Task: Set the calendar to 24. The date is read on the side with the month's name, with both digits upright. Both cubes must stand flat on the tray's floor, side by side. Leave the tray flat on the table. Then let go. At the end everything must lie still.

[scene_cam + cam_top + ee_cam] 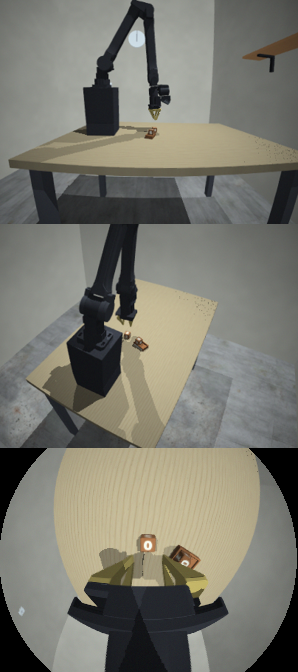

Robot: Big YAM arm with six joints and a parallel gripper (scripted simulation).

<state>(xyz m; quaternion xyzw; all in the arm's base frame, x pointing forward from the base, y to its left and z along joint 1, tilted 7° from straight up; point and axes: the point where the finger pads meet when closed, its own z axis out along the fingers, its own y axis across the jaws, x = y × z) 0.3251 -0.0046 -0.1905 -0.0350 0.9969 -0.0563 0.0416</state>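
My gripper is now 80 mm above the brown digit cube. The rest, counted from my hand: brown tray 40 mm behind, 100 mm to the right, 80 mm below.
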